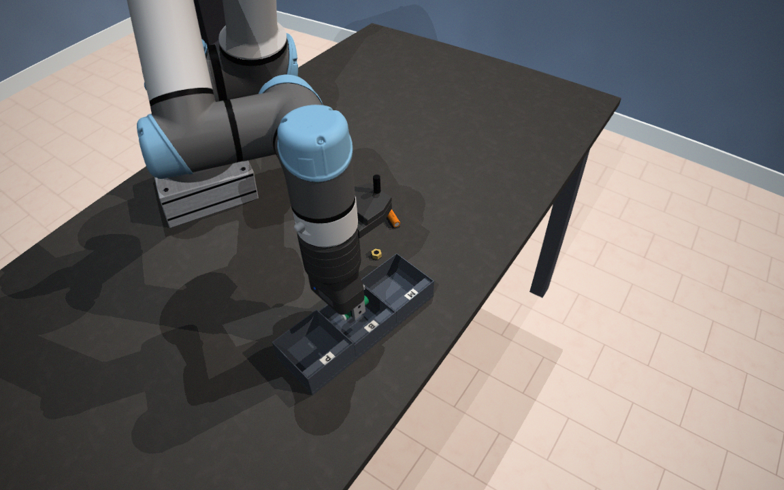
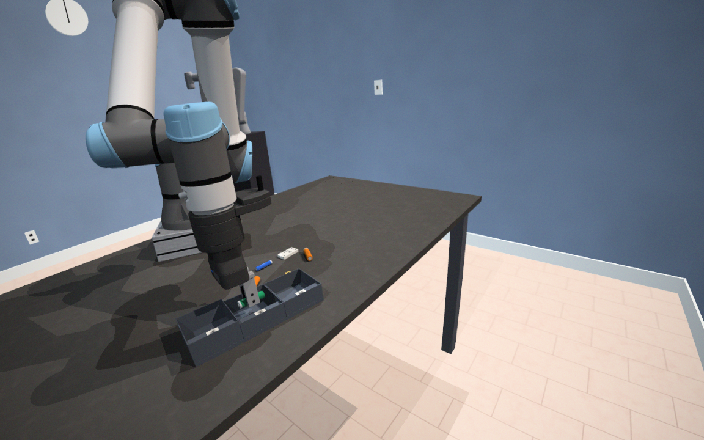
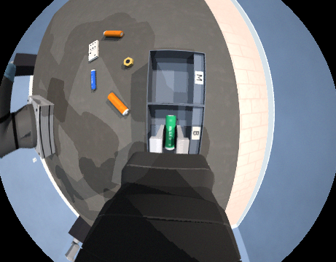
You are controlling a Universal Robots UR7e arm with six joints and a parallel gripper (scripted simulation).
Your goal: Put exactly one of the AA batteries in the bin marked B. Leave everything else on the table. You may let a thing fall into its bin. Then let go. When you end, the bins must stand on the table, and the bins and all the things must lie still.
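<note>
The bin is 1 cm ahead of my hand and 3 cm below it. The rest, counted from my hand: brass nut 4 cm behind, 14 cm to the left, 5 cm below; green battery 1 cm below; blue battery 12 cm behind, 15 cm to the left, 5 cm below.
</note>
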